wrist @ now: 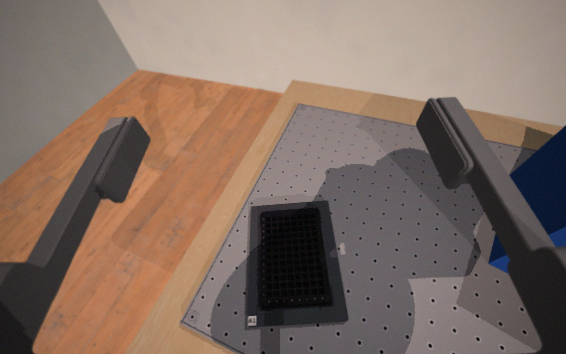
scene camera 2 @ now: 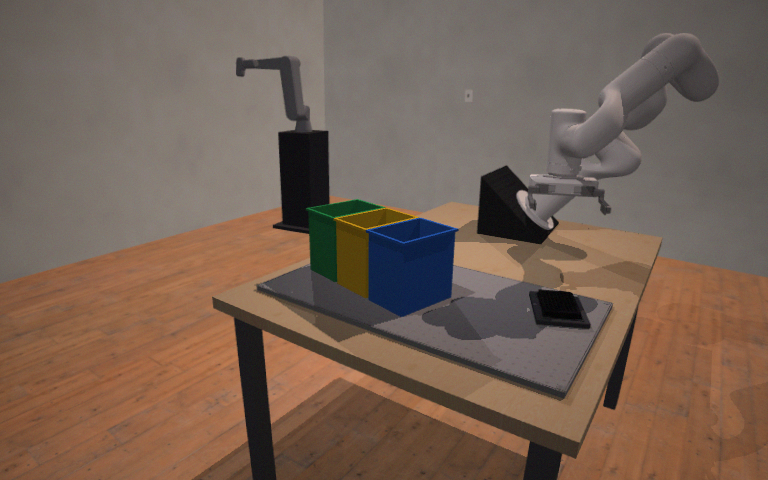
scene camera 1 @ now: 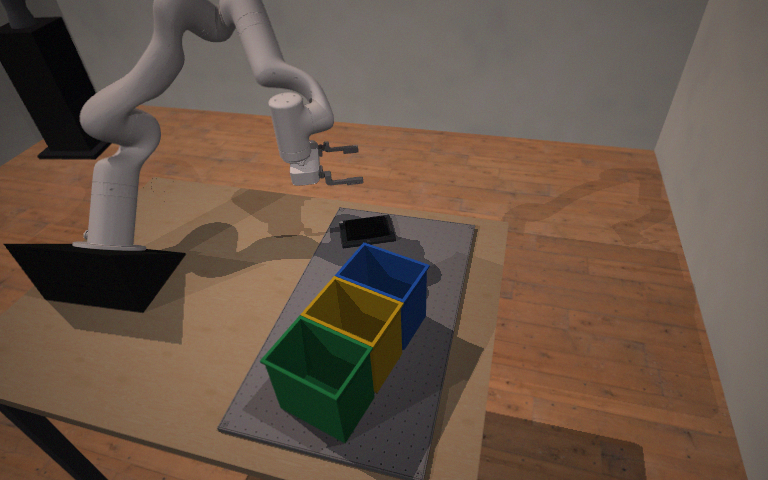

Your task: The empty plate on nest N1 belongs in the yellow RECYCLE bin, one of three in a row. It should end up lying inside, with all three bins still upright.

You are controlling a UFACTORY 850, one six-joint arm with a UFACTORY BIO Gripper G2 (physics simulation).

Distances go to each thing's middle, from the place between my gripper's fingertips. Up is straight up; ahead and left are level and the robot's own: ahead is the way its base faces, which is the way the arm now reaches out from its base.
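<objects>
The blue bin (scene camera 2: 411, 262) is 34 cm to the right of my hand, 9 cm ahead of it and 16 cm below it. Counted from my hand again, the yellow bin (scene camera 1: 374, 319) sits 46 cm to the right, 3 cm ahead and 16 cm below; going by their middles, it is the farthest from my hand of the things named here. I find the dark grey nest (scene camera 2: 536, 307) 25 cm below my hand, and the black plate (scene camera 2: 555, 304) 23 cm below my hand.
</objects>
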